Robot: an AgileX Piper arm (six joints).
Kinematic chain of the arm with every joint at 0, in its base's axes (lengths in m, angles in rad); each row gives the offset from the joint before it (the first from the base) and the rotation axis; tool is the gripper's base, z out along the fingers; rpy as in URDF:
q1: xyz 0 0 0.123 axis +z
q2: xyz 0 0 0 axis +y
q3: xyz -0.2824 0 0.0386 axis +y
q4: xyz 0.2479 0 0.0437 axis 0.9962 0 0.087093
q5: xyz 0 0 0 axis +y
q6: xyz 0.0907 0 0.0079 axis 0.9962 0 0.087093
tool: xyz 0 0 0 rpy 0 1.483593 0
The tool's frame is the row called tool.
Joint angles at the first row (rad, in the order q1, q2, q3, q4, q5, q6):
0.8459, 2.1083, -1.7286, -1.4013, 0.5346, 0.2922
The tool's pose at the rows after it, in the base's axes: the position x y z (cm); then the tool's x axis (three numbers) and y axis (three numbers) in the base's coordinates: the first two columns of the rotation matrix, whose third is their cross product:
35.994 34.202 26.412 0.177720 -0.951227 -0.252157 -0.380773 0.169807 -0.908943
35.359 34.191 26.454 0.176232 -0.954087 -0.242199 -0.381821 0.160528 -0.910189
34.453 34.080 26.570 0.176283 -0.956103 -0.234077 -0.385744 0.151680 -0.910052
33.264 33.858 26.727 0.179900 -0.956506 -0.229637 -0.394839 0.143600 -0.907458
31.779 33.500 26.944 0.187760 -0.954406 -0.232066 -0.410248 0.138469 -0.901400
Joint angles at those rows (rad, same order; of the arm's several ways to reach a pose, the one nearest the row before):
0.8546, 2.1015, -1.7163, -1.4066, 0.5497, 0.2920
0.8665, 2.0861, -1.6931, -1.4101, 0.5640, 0.2941
0.8815, 2.0607, -1.6570, -1.4133, 0.5778, 0.2998
0.8995, 2.0249, -1.6076, -1.4138, 0.5876, 0.3084
0.9205, 1.9781, -1.5454, -1.4093, 0.5913, 0.3199

